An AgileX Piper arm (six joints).
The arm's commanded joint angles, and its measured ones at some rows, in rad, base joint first. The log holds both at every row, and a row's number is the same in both.
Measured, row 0:
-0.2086 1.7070 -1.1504 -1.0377 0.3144 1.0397
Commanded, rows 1 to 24:
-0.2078 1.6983 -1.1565 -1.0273 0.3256 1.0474
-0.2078 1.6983 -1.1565 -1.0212 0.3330 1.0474
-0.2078 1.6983 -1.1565 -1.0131 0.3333 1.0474
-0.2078 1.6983 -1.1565 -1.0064 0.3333 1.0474
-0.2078 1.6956 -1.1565 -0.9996 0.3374 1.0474
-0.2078 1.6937 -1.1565 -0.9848 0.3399 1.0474
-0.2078 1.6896 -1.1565 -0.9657 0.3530 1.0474
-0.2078 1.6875 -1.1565 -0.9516 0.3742 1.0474
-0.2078 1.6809 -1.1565 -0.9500 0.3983 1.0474
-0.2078 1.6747 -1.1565 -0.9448 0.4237 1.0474
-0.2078 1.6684 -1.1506 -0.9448 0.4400 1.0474
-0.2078 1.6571 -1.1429 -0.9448 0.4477 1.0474
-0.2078 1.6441 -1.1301 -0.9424 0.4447 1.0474
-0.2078 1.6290 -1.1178 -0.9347 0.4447 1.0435
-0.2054 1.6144 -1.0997 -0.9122 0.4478 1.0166
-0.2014 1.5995 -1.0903 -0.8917 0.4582 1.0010
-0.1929 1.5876 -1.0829 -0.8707 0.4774 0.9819
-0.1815 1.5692 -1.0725 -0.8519 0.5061 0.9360
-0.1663 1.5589 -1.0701 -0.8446 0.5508 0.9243
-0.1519 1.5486 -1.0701 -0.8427 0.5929 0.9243
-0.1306 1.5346 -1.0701 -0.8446 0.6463 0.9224
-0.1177 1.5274 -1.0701 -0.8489 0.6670 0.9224
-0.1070 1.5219 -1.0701 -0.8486 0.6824 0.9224
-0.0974 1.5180 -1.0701 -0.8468 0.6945 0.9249
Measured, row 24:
-0.1388 1.5509 -1.0747 -0.8582 0.6025 0.9417
